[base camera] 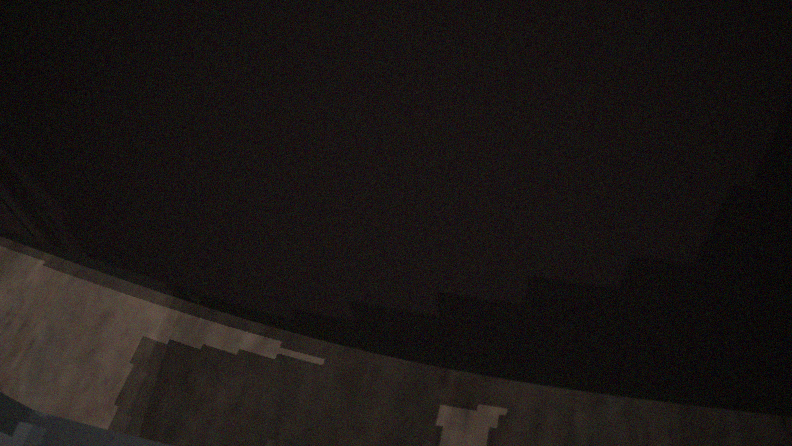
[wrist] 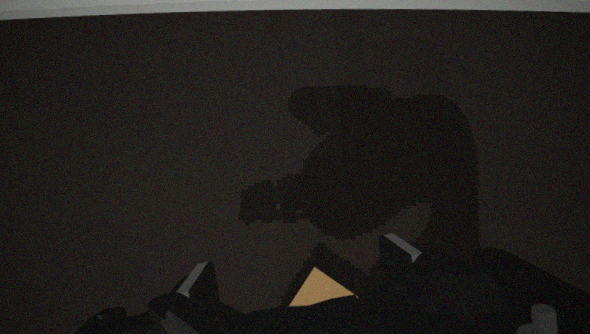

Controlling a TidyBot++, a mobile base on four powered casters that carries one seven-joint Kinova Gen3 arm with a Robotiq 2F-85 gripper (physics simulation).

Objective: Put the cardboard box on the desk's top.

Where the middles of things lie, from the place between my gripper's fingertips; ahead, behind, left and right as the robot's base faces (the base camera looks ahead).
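Tan cardboard box (wrist: pixel 318 287), position counted from my hand: 9 cm below, 4 cm behind, 2 cm to the right.
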